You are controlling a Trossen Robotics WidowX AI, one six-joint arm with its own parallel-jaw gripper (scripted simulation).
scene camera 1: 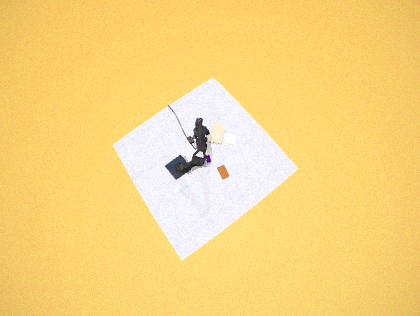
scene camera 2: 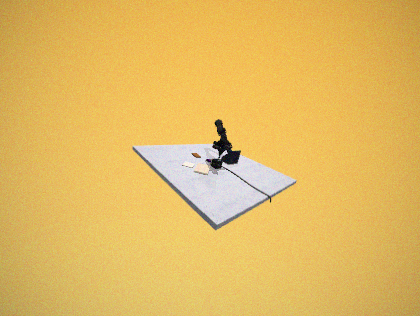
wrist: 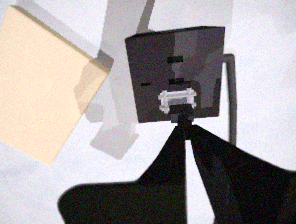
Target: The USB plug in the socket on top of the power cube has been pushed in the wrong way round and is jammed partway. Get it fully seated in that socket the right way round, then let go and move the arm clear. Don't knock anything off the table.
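Scene:
There's a USB plug held in my gripper (wrist: 185, 131).

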